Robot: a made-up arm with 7 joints.
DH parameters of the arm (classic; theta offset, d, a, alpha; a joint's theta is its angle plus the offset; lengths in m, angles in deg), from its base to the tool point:
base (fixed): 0 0 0 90
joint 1: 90 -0.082 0 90
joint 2: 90 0 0 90
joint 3: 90 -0.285 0 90
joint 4: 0 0 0 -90
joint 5: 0 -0.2 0 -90
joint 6: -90 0 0 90
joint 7: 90 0 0 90
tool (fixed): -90 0 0 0
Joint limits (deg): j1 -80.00..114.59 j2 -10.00..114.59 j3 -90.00..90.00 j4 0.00..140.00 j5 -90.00..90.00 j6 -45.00..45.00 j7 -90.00..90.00
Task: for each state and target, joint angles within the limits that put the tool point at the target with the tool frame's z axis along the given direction. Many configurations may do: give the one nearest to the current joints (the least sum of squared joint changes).
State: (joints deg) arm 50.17 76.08 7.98 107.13 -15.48 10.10 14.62
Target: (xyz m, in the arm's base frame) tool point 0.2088 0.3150 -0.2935 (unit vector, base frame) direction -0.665 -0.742 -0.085
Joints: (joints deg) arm 8.32 31.63 10.44 56.57 -22.56 6.87 -29.42
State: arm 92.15 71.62 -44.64 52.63 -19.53 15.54 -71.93
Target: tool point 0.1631 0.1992 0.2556 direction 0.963 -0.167 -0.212
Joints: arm 114.59 47.89 -33.85 97.84 -25.47 14.89 -80.51
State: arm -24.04 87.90 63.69 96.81 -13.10 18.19 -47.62
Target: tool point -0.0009 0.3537 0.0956 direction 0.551 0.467 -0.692
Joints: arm 0.54 68.53 90.00 109.61 -37.53 -4.73 -46.86
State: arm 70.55 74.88 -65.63 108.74 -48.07 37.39 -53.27
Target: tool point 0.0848 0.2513 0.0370 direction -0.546 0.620 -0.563
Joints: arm 66.31 109.99 -59.83 137.46 -47.20 23.91 -32.07
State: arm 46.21 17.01 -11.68 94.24 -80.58 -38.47 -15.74
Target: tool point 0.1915 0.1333 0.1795 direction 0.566 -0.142 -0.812
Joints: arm 91.13 3.56 12.54 115.85 -76.70 -1.97 -6.56
